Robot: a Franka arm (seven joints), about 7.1 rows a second.
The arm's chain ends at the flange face. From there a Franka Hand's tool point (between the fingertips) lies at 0.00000 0.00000 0.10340 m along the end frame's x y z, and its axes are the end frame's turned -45 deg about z.
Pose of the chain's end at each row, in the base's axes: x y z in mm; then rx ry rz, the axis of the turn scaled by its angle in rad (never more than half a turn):
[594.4 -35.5 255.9 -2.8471 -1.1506 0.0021]
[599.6 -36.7 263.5 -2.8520 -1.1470 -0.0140]
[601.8 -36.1 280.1 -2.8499 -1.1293 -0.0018]
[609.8 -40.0 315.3 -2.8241 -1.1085 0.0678]
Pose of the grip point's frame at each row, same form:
[591.5 -28.8 152.8 -2.1934 -2.1558 -0.0397]
[597.9 -29.9 160.3 -2.2018 -2.1568 -0.0528]
[599.0 -28.7 177.0 -2.2050 -2.1380 -0.0464]
[601.5 -31.4 212.6 -2.1790 -2.0992 0.0005]

